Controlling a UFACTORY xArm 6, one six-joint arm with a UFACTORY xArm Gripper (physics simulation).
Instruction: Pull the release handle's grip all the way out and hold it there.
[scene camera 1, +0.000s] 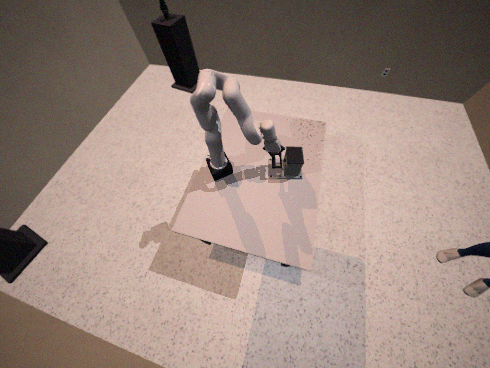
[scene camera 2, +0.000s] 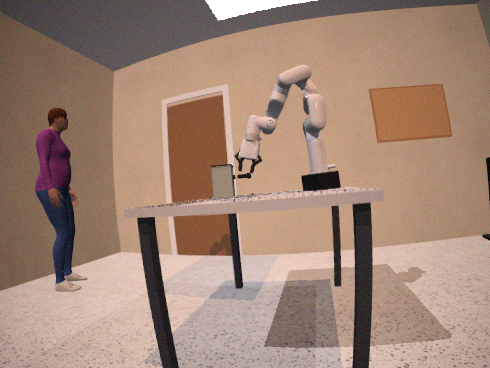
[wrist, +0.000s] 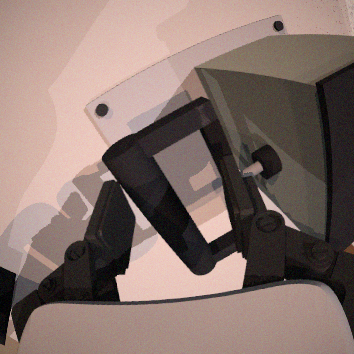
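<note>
The release handle is a dark rectangular loop with a thick round grip. It stands on the side of a grey-green box. The loop's rear bar is close to the box face. My gripper is partly open and points down over the handle. In the wrist view one finger is outside the grip, with a gap to it. The other finger is on the box side, over the rear bar and hiding part of it. The grip lies between the fingers, not clamped.
A black knob on a pale rod is beside the box-side finger. The box stands on a pale base plate with dark bolts, on the table. A person stands beyond the table.
</note>
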